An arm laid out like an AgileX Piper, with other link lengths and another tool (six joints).
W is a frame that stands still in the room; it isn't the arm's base.
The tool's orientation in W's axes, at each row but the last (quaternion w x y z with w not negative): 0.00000 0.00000 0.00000 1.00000; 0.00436 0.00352 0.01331 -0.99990; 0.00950 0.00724 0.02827 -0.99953; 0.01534 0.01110 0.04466 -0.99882
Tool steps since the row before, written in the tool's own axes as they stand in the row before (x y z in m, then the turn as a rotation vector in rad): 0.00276 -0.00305 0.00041 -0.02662 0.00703 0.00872; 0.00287 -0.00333 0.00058 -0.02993 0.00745 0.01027; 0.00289 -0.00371 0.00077 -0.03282 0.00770 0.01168; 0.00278 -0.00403 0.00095 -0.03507 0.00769 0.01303
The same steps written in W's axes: -0.00276 0.00305 0.00041 0.02662 -0.00703 0.00872; -0.00290 0.00329 0.00065 0.02992 -0.00746 0.01028; -0.00297 0.00361 0.00093 0.03280 -0.00774 0.01172; -0.00293 0.00384 0.00124 0.03502 -0.00778 0.01312
